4 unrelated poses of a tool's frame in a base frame.
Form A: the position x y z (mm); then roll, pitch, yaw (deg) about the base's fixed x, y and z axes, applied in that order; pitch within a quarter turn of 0, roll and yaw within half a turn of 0.
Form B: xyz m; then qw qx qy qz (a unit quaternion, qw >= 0). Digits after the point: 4 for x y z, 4 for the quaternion.
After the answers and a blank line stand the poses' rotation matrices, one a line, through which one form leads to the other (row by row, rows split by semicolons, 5 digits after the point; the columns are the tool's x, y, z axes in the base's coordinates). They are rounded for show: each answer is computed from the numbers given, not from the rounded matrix.
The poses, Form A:
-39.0 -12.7 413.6 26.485 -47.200 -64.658
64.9 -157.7 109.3 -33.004 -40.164 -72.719
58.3 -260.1 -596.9 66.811 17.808 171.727
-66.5 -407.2 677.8 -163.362 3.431 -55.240
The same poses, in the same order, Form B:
-0.0390 -0.0127 0.4136 0.8028 -0.0310 -0.4416 -0.3995
0.0649 -0.1577 0.1093 0.6674 -0.4100 -0.1070 -0.6124
0.0583 -0.2601 -0.5969 0.1445 -0.0896 0.5518 0.8164
-0.0665 -0.4072 0.6778 0.1419 -0.8743 0.4624 -0.0408

0.29081 0.66886 -0.68414; -0.61406 0.67883 0.40265; 0.73373 0.30301 0.60813
0.22701 0.90514 0.35943; -0.72970 -0.08634 0.67829; 0.64498 -0.41626 0.64088
-0.94218 -0.33485 0.01309; 0.13700 -0.34922 0.92697; -0.30583 0.87517 0.37490
0.56912 -0.79692 0.20254; -0.82007 -0.53219 0.21035; -0.05985 -0.28581 -0.95642

